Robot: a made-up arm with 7 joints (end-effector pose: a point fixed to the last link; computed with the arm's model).
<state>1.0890 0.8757 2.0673 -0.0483 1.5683 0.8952 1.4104</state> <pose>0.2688 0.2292 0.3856 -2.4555 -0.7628 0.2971</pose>
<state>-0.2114 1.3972 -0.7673 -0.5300 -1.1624 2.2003 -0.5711</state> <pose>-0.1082 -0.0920 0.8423 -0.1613 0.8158 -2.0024</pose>
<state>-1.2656 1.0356 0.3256 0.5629 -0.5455 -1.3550 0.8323</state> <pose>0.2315 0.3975 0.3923 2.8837 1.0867 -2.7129</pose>
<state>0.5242 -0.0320 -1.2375 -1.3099 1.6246 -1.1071 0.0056</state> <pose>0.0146 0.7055 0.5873 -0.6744 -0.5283 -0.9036</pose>
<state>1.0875 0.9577 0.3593 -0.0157 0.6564 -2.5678 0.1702</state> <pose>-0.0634 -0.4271 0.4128 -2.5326 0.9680 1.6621</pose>
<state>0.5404 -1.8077 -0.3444 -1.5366 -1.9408 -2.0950 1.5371</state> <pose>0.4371 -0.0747 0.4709 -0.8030 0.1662 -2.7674</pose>
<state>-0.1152 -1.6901 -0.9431 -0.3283 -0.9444 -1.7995 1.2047</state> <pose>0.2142 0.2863 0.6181 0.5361 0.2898 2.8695</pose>
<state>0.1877 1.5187 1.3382 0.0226 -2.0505 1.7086 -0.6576</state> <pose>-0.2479 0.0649 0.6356 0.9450 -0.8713 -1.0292</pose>
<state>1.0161 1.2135 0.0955 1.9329 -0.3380 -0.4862 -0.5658</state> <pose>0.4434 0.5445 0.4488 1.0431 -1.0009 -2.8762</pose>
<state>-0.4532 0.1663 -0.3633 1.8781 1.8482 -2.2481 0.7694</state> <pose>-0.0777 0.2355 0.8342 -0.0132 0.3086 -1.3247</pose>
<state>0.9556 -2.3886 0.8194 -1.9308 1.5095 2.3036 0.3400</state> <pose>-0.0165 -0.3826 0.2082 1.5289 -1.0782 -0.3186</pose>
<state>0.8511 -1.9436 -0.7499 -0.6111 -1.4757 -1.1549 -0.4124</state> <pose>-0.1764 -0.1775 0.1958 -1.9554 0.2894 1.7903</pose>
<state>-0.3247 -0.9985 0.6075 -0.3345 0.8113 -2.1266 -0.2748</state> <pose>-0.0120 -0.3695 0.5769 0.2510 -0.4656 1.1401</pose>
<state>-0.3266 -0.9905 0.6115 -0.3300 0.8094 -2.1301 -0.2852</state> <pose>-0.0192 -0.3697 0.5784 0.2465 -0.4649 1.1269</pose>
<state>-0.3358 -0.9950 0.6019 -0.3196 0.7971 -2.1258 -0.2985</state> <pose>-0.0254 -0.3659 0.5835 0.2133 -0.4624 1.1423</pose>
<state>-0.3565 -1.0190 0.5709 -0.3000 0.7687 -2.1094 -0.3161</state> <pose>-0.0308 -0.3560 0.5934 0.1357 -0.4547 1.2020</pose>
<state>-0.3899 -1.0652 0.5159 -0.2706 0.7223 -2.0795 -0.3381</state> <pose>-0.0376 -0.3390 0.6072 0.0092 -0.4344 1.3100</pose>
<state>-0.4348 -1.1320 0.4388 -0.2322 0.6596 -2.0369 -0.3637</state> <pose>-0.0502 -0.3155 0.6216 -0.1585 -0.3897 1.4564</pose>
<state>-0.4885 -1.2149 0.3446 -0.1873 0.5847 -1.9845 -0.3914</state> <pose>-0.0721 -0.2881 0.6316 -0.3497 -0.3110 1.6208</pose>
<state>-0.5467 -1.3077 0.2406 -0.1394 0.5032 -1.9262 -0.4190</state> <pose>-0.1036 -0.2614 0.6320 -0.5430 -0.1978 1.7793</pose>
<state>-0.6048 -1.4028 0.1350 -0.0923 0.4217 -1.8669 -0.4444</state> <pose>-0.1409 -0.2400 0.6199 -0.7217 -0.0604 1.9134</pose>
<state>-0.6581 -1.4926 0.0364 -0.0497 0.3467 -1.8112 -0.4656</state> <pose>-0.1771 -0.2265 0.5970 -0.8764 0.0833 2.0146</pose>
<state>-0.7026 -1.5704 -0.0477 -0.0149 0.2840 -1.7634 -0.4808</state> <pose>-0.2065 -0.2202 0.5692 -1.0019 0.2144 2.0827</pose>
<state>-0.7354 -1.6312 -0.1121 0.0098 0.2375 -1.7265 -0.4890</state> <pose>-0.2263 -0.2179 0.5440 -1.0944 0.3186 2.1231</pose>
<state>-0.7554 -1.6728 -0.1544 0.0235 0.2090 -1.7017 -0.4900</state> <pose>-0.2372 -0.2164 0.5271 -1.1506 0.3886 2.1441</pose>
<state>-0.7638 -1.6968 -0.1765 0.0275 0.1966 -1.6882 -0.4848</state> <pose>-0.2413 -0.2142 0.5201 -1.1731 0.4260 2.1539</pose>
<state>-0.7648 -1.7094 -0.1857 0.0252 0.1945 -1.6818 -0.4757</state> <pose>-0.2415 -0.2108 0.5203 -1.1731 0.4425 2.1589</pose>
